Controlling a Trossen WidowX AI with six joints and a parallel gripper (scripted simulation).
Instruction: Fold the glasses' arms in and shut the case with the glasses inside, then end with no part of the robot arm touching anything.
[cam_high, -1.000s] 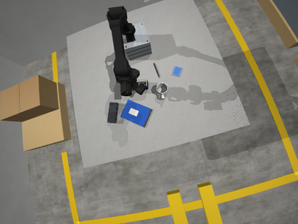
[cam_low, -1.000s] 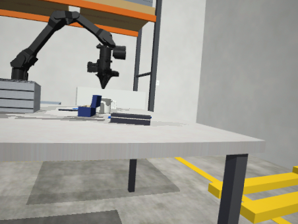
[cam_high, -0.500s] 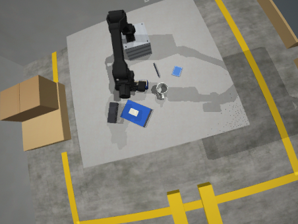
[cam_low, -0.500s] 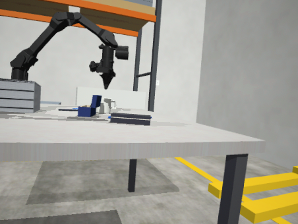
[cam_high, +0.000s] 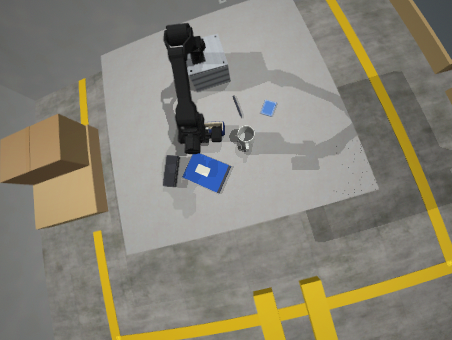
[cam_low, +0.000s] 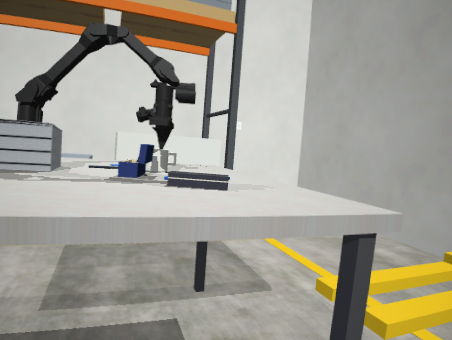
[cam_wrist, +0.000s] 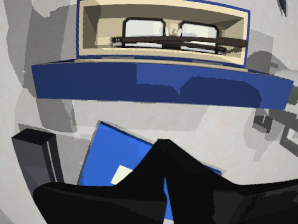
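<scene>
Right now the case lid is 40 mm behind my hand, 10 mm to the left of it and 50 mm below it. From my hand the other things lie so: dark flat box: 80 mm ahead, 220 mm to the right, 100 mm below; small blue pad: 120 mm behind, 350 mm to the left, 120 mm below.
</scene>
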